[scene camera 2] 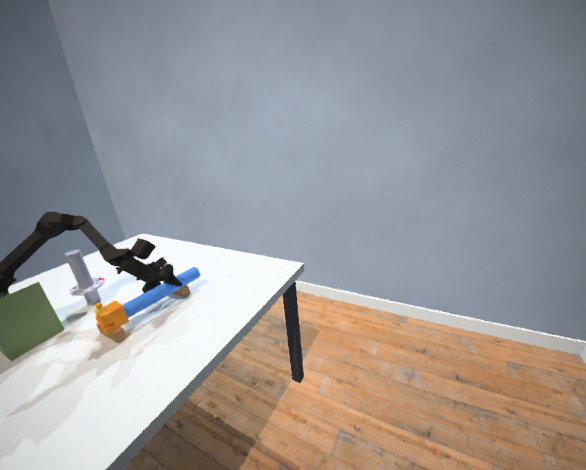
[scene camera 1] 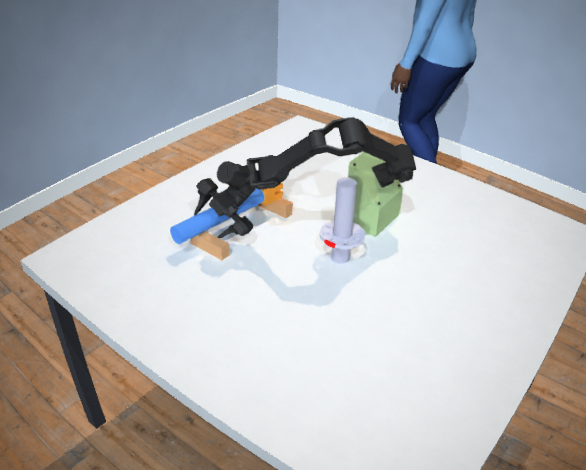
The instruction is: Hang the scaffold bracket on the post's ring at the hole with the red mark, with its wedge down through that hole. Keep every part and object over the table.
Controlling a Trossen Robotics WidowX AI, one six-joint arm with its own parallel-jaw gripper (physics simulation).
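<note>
The scaffold bracket is a blue tube (scene camera 1: 187,229) (scene camera 2: 145,301) with an orange head (scene camera 1: 273,193) (scene camera 2: 115,314). It lies level across two wooden blocks. The small yellow-orange wedge (scene camera 2: 99,308) shows at the head in scene camera 2; in scene camera 1 the arm hides the head's upper part. The grey-lilac post (scene camera 1: 345,207) (scene camera 2: 79,267) stands upright, with the ring (scene camera 1: 357,240) (scene camera 2: 78,291) around its lower part. The red mark (scene camera 1: 330,243) (scene camera 2: 101,279) is on the ring's edge. My gripper (scene camera 1: 208,224) (scene camera 2: 162,286) is open, its fingers on either side of the blue tube, holding nothing.
Wooden blocks (scene camera 1: 212,245) (scene camera 2: 183,291) support the tube near its free end and head. A green block (scene camera 1: 375,200) (scene camera 2: 30,322) stands behind the post, beside the arm's base. The white table's edge (scene camera 1: 150,382) (scene camera 2: 210,371) is visible. A person (scene camera 1: 430,95) stands beyond the table.
</note>
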